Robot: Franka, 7 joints.
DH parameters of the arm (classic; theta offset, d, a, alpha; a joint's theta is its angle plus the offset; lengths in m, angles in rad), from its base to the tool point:
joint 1: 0 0.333 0 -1.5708
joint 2: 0 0 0 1.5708
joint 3: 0 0.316 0.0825 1.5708
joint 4: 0 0 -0.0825 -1.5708
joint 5: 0 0.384 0 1.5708
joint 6: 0 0 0.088 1.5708
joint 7: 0 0.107 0 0
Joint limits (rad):
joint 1: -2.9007..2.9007
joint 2: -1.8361..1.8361
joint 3: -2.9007..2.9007
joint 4: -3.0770..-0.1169
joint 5: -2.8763..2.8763
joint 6: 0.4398..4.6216
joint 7: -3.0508..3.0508
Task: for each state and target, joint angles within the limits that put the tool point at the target. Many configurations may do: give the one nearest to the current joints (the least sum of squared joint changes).
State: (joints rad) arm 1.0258 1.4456 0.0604 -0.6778 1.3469 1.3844 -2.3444
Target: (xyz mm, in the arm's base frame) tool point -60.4 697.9 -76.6
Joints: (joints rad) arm 1.4333 1.7135 0.1840 -0.6753 1.4126 1.6705 -2.3444
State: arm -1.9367 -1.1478 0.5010 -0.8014 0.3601 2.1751 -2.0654
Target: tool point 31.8 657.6 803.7
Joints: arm -1.4328 -1.4949 0.2389 -0.8190 0.3164 1.9950 -2.0654
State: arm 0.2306 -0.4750 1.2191 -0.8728 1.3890 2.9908 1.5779
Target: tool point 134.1 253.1 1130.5
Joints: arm 0.0732 -0.0472 1.0552 -0.6206 1.3105 2.7996 1.5779
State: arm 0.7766 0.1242 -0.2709 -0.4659 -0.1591 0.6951 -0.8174
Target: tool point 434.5 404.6 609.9
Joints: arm 0.8821 0.5641 -0.1770 -0.7229 -0.1151 0.6826 -0.8174
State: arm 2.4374 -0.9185 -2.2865 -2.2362 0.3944 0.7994 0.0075
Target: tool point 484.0 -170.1 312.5
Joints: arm 2.0810 -0.6808 -2.4435 -1.6950 0.4434 0.8737 0.0075
